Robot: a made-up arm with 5 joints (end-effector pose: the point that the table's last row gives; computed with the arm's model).
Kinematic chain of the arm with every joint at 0, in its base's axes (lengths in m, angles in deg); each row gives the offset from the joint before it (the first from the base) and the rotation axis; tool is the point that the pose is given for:
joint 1: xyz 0 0 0.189 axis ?
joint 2: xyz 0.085 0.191 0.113 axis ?
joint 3: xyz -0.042 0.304 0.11 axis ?
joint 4: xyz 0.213 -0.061 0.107 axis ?
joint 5: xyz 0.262 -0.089 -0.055 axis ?
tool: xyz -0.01 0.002 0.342
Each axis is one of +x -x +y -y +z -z.
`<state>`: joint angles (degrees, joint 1 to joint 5).
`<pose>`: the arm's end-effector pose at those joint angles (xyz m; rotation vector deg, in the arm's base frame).
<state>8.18 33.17 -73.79 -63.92 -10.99</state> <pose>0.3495 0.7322 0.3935 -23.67 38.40 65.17</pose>
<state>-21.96 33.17 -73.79 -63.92 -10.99</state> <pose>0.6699 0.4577 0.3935 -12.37 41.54 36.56</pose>
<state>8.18 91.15 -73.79 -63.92 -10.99</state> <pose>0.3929 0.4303 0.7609 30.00 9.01 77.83</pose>
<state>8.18 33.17 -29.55 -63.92 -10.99</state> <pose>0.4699 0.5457 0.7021 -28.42 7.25 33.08</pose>
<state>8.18 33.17 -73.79 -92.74 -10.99</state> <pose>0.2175 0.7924 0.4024 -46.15 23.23 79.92</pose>
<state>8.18 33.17 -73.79 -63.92 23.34</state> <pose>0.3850 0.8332 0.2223 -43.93 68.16 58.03</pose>
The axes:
joint 1: +z
joint 2: +x
joint 3: -y
joint 4: +x
joint 5: +y

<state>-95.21 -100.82 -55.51 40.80 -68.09</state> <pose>0.1835 -0.2286 0.1614 -92.26 36.09 -88.55</pose>
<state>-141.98 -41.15 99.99 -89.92 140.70</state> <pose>0.6070 -0.3397 0.9245 -7.05 13.22 134.70</pose>
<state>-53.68 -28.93 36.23 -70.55 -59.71</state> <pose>0.5612 0.3496 0.4945 -121.27 -26.57 8.65</pose>
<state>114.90 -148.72 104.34 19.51 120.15</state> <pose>-0.4019 -0.2146 -0.5828 -108.83 -114.14 19.77</pose>
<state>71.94 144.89 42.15 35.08 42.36</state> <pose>0.3950 0.3024 -0.2760 160.19 74.04 16.81</pose>
